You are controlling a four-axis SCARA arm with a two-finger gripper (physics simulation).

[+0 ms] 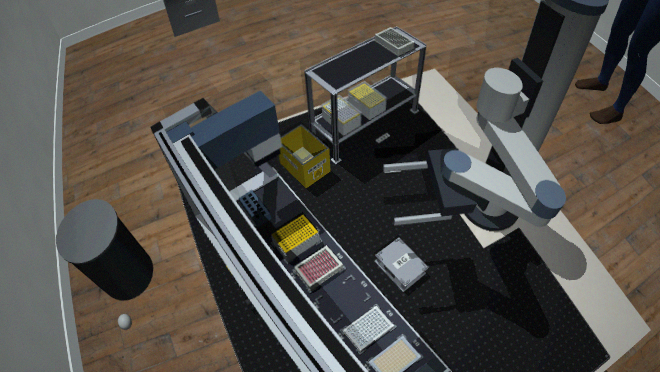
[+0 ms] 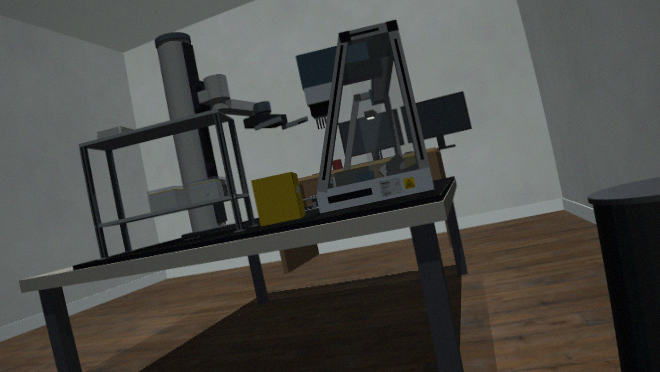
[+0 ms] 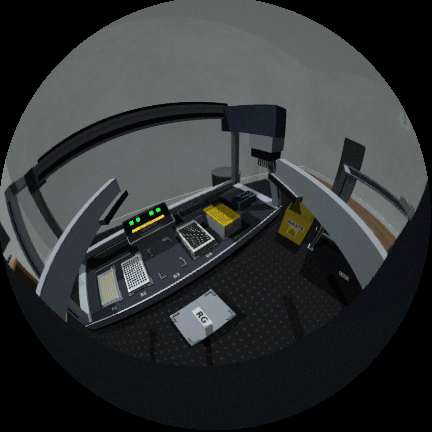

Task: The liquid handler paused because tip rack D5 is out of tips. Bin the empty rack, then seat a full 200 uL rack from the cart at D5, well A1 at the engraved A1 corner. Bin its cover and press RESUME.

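Seen in the pictures: gripper, between the fingertips: [image 1: 388, 193] [image 2: 294, 118] [image 3: 194, 171]; arm's base, origin of its link: [image 1: 490, 202].
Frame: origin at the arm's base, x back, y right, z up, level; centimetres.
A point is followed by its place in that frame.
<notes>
A rack with a yellow, dark-holed top [image 1: 298, 235] {x -71.4, y 12.4, z 13.1 cm} [image 3: 222, 217] {x -69.1, y 12.7, z 13.2 cm} sits at D5, past the red-welled plate; I cannot tell whether tips fill it. The yellow waste bin [image 1: 317, 172] {x -54.1, y 37.3, z 6.2 cm} [image 2: 277, 200] {x -58.6, y 52.8, z 7.6 cm} [image 3: 296, 226] {x -53.0, y 37.7, z 9.3 cm} holds a pale item. The cart [image 1: 335, 130] {x -44.3, y 42.1, z 19.1 cm} [image 2: 227, 165] {x -47.8, y 57.8, z 20.3 cm} carries a white-and-yellow-topped rack [image 1: 342, 119] {x -39.3, y 46.6, z 18.3 cm} and a yellow-topped rack [image 1: 367, 100] {x -26.3, y 51.5, z 18.3 cm} on its lower shelf, and a grey-holed rack [image 1: 395, 41] {x -12.6, y 56.1, z 39.2 cm} on top. My gripper [image 1: 390, 195] {x -49.4, y -1.2, z 39.4 cm} [image 2: 281, 123] [image 3: 194, 171] {x -49.4, y -1.2, z 39.4 cm} is open and empty, above the mat between cart and RG block. The RESUME button cannot be made out.
A grey block marked RG [image 1: 401, 264] {x -45.4, y -8.2, z 6.3 cm} [image 3: 202, 317] {x -44.3, y -7.1, z 6.3 cm} lies on the mat. The red-welled plate [image 1: 320, 267] {x -69.1, y 1.4, z 8.6 cm} is at D4; a white plate [image 1: 370, 327] {x -64.2, y -22.8, z 7.9 cm} is at D2. The blue pipetting head [image 1: 237, 127] {x -78.5, y 28.6, z 50.1 cm} [image 3: 257, 122] {x -73.5, y 29.7, z 44.1 cm} hangs at the bin end. A panel [image 3: 148, 222] {x -80.3, y -12.8, z 13.4 cm} shows green lights and an amber bar.
</notes>
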